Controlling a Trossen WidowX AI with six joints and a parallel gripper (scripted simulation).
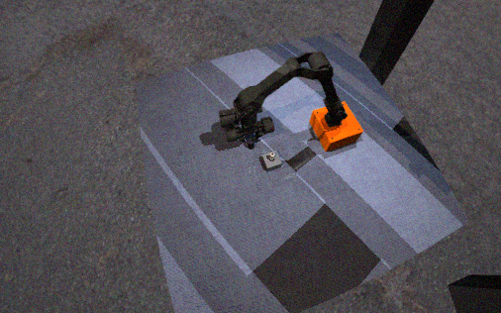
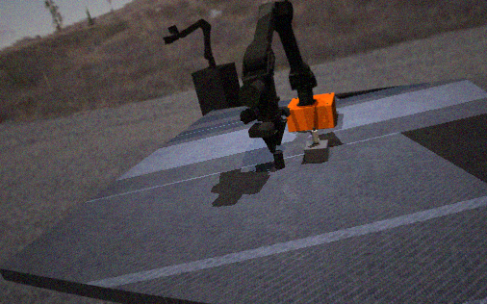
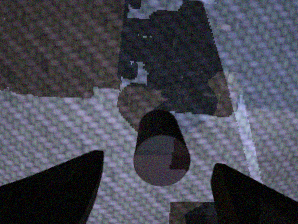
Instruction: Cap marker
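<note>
The dark cap is 3 cm below my gripper tip. From my gripper tip the other things lie so: light marker: 10 cm to the left, 7 cm behind, 1 cm above.
</note>
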